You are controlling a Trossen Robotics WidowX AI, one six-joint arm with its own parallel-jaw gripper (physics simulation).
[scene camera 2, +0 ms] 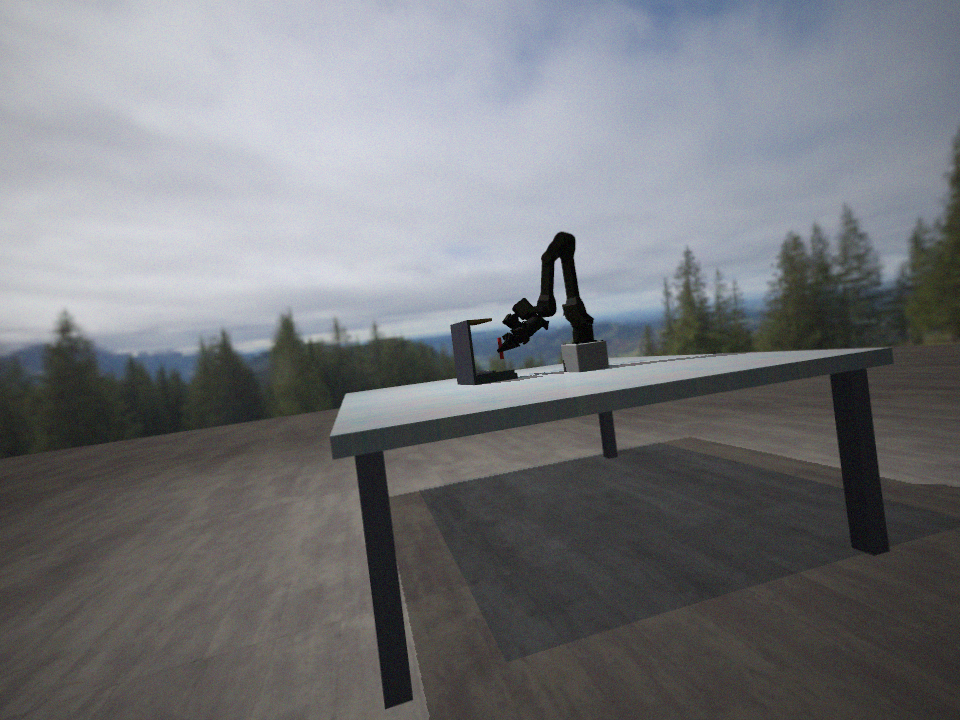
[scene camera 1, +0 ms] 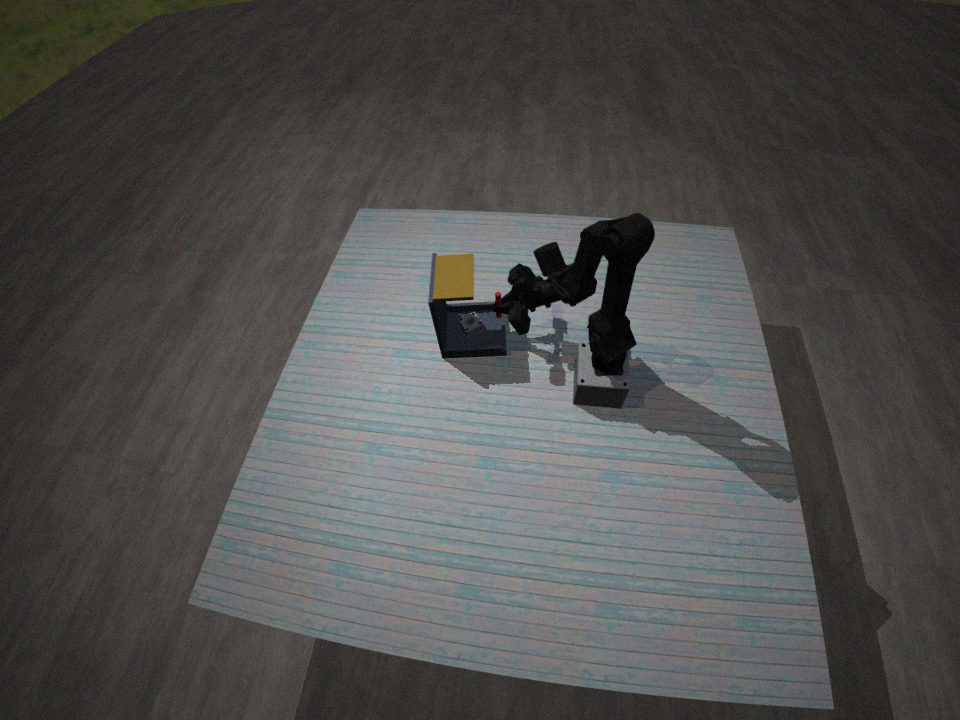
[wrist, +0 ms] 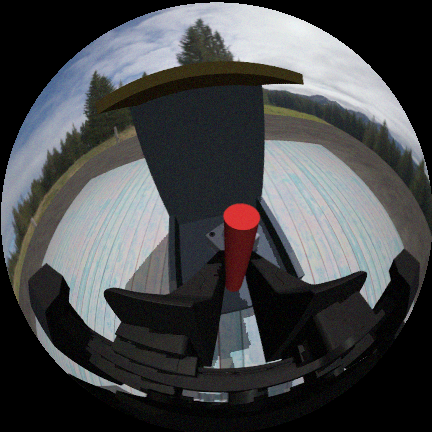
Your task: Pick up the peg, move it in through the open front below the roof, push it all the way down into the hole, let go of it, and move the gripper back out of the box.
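Places are measured from the arm's base along level axes (x ahead, y right, z down), in metres.
Pixels of known places: gripper, fingertip midpoint: [scene camera 2: 498, 351] [scene camera 1: 494, 307] [wrist: 234, 255]; arm's base at its link origin: [scene camera 2: 584, 342] [scene camera 1: 607, 363].
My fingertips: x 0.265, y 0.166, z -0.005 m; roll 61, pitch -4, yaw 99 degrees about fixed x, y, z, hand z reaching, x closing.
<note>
Ahead of a thing's pixels: the offset from my fingertips to its top centre. "pt": to the spot under its first point. Level surfaces: height alone.
The red peg @[dz -0.051, dx -0.011, dy -0.001 m] [scene camera 1: 497, 297] [scene camera 2: 500, 354] [wrist: 241, 217] is held roughly upright between the fingers of my gripper [scene camera 1: 500, 306] [scene camera 2: 503, 347] [wrist: 234, 255], which is shut on it. The peg's lower end hangs above the front part of the box's floor, in front of the roof's edge. The dark box @[dz -0.120, dx +0.059, dy +0.000 m] [scene camera 1: 474, 352] [scene camera 2: 462, 353] [wrist: 205, 155] has a tall back wall and low sides. Its yellow roof @[pt dz -0.120, dx +0.087, dy -0.004 m] [scene camera 1: 454, 276] [scene camera 2: 482, 320] [wrist: 200, 84] juts out from the wall's top. The grey block with the hole @[dz +0.063, dx +0.067, dy +0.010 m] [scene camera 1: 470, 323] [wrist: 215, 237] lies turned on the box floor; in the wrist view the peg covers the hole.
The box's low side walls [scene camera 1: 480, 303] [wrist: 280, 241] flank its floor. The arm's grey base block [scene camera 1: 598, 393] [scene camera 2: 585, 356] stands on the table @[dz +0.104 m] [scene camera 1: 480, 496] [scene camera 2: 620, 375], across from the open front. The roof overhangs the rear part of the box at a higher level than the fingertips.
</note>
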